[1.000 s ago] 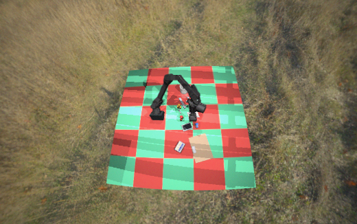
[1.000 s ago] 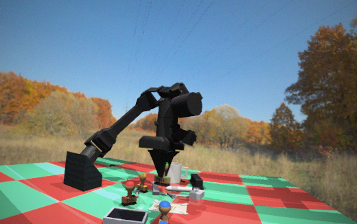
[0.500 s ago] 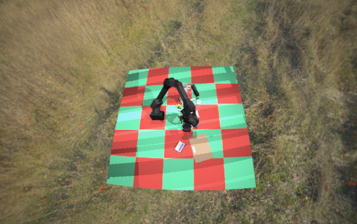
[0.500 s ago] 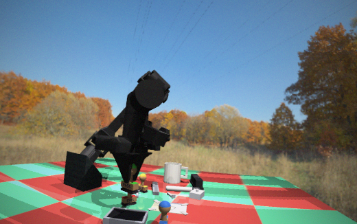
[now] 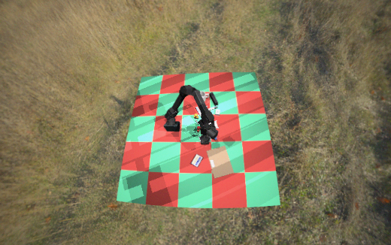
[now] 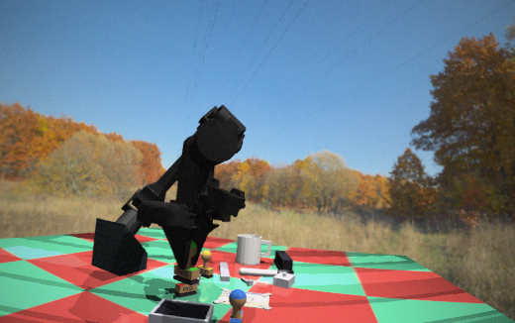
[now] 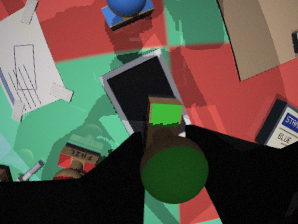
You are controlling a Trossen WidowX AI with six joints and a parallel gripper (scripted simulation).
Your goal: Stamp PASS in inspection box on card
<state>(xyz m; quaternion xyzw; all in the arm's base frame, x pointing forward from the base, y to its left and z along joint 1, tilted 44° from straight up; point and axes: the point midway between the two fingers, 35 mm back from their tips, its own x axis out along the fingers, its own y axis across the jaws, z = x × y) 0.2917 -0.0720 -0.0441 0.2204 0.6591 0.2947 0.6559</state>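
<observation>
Right now my gripper tip is 80 mm above the ink pad. From my gripper tip the other things lie so: red-knobbed stamp: 80 mm to the left, 70 mm below, 60 mm behind; blue-knobbed stamp: 80 mm ahead, 70 mm below, 20 mm to the left; green-knobbed stamp: right at my gripper tip.
</observation>
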